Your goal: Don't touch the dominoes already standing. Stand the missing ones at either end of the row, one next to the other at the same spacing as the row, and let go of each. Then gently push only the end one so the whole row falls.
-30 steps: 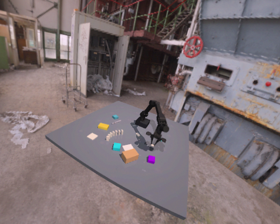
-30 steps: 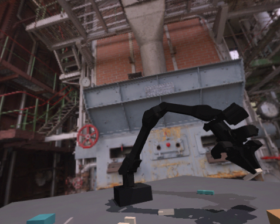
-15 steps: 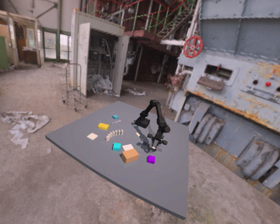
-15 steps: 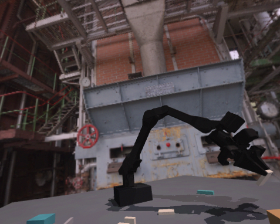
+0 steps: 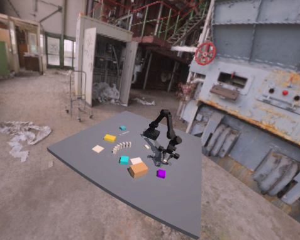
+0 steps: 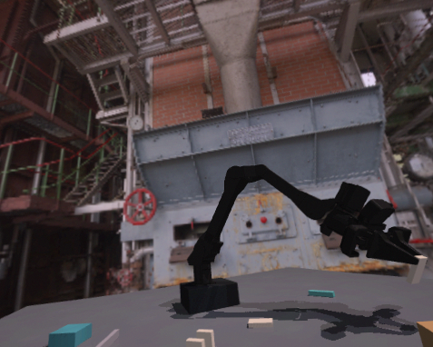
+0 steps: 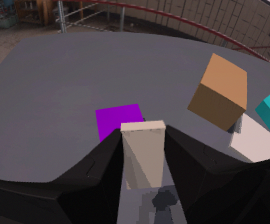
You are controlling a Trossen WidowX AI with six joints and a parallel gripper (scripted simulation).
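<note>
My gripper tip is 9 cm above the purple cube, 5 cm short of it and 1 cm to the right of it. From my gripper tip the other things lie so: teal cube (32 cm to the right, 9 cm below, 6 cm ahead); then white tile (22 cm to the right, 10 cm below, 2 cm ahead); then orange box (17 cm to the right, 12 cm ahead, 8 cm below).
</note>
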